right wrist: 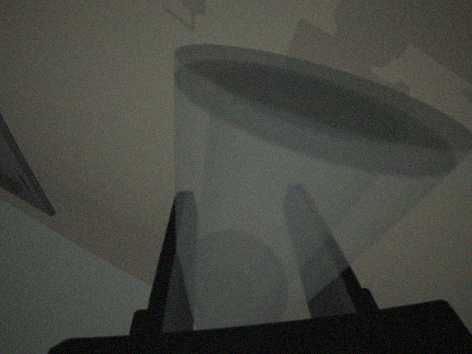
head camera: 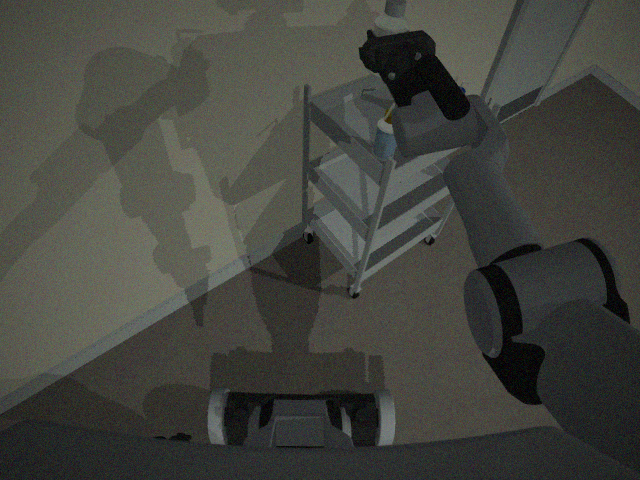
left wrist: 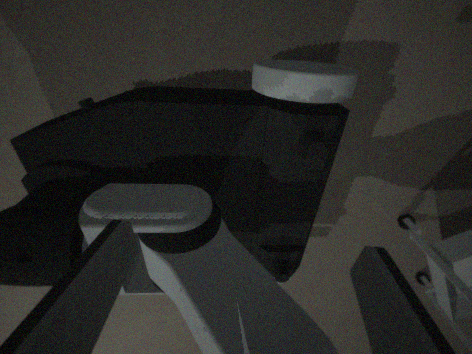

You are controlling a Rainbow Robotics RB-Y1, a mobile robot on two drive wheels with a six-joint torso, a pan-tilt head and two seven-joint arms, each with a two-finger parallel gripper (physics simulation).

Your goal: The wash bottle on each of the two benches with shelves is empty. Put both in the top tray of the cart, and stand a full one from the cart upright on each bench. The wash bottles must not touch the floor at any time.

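Frame: origin at the robot's base, x ahead, y left, z up, level; millimetres.
Where they show: left gripper, between the fingertips: [left wrist: 243,246]; right gripper, between the fingertips: [right wrist: 240,199] [head camera: 385,31].
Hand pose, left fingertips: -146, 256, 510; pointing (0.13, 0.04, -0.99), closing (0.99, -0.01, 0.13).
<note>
Each offset is from my left fingertips to the centre of the thing, as dx, dy, dz. "spot": to the spot under its first point.
My right gripper [head camera: 385,42] [right wrist: 240,199] is shut on a translucent, empty-looking wash bottle {+627, -407, +598} [head camera: 390,23] [right wrist: 250,150], held high beyond the cart's top tray in the head view. The cart [head camera: 306,134] [left wrist: 440,256] has three levels. A wash bottle with blue contents, a white shoulder and a yellow nozzle {spot: +734, -461, +221} [head camera: 385,142] stands at the near corner of its top tray, partly behind my right forearm. My left gripper [left wrist: 243,246] is open and empty, above my base in the left wrist view; it does not show in the head view. The benches do not show.
A long wall with a pale skirting board [head camera: 155,316] runs along the left and behind the cart. A grey framed panel [head camera: 532,56] stands at the upper right. A small blue thing {spot: +895, -696, +296} [head camera: 463,90] shows behind my right arm. My shadows cover much of the wall.
</note>
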